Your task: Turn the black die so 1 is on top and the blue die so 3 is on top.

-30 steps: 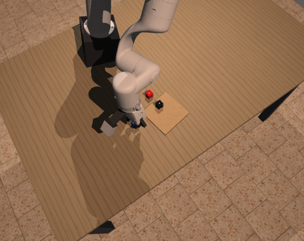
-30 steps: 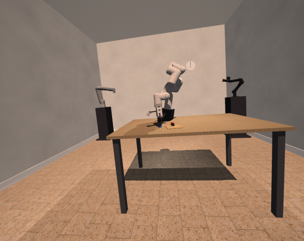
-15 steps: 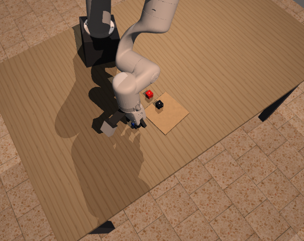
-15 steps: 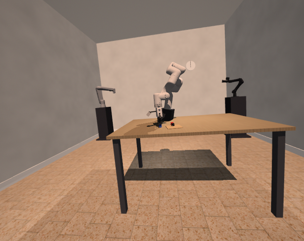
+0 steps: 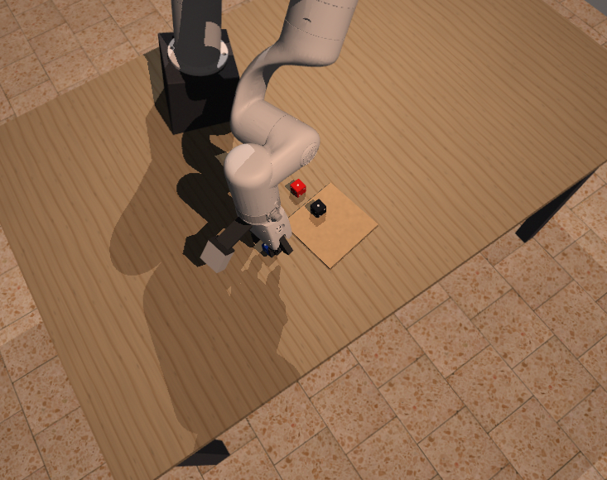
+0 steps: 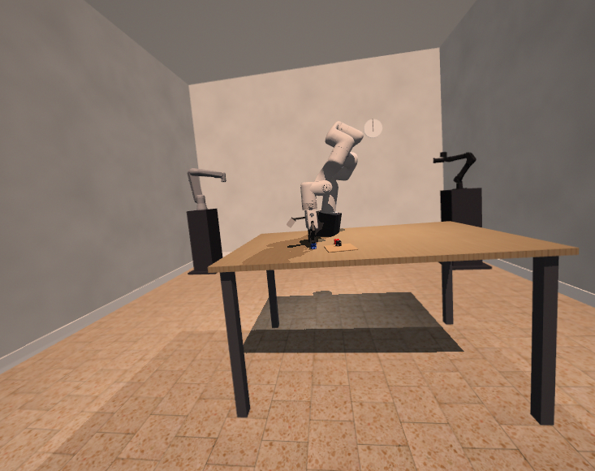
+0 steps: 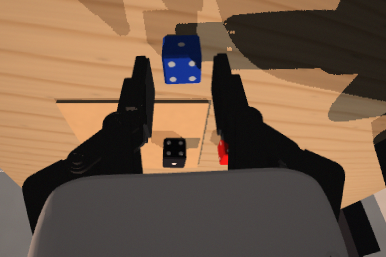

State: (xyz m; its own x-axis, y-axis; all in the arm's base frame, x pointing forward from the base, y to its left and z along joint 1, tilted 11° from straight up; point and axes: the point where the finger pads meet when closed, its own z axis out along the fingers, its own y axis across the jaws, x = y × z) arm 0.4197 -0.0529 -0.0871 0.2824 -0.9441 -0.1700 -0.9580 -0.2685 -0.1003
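The blue die is 40 mm below my hand. Also, from my hand: tan mat: 10 mm ahead, 140 mm to the left, 50 mm below; red die: 90 mm behind, 120 mm to the left, 40 mm below; black die: 20 mm behind, 130 mm to the left, 30 mm below.
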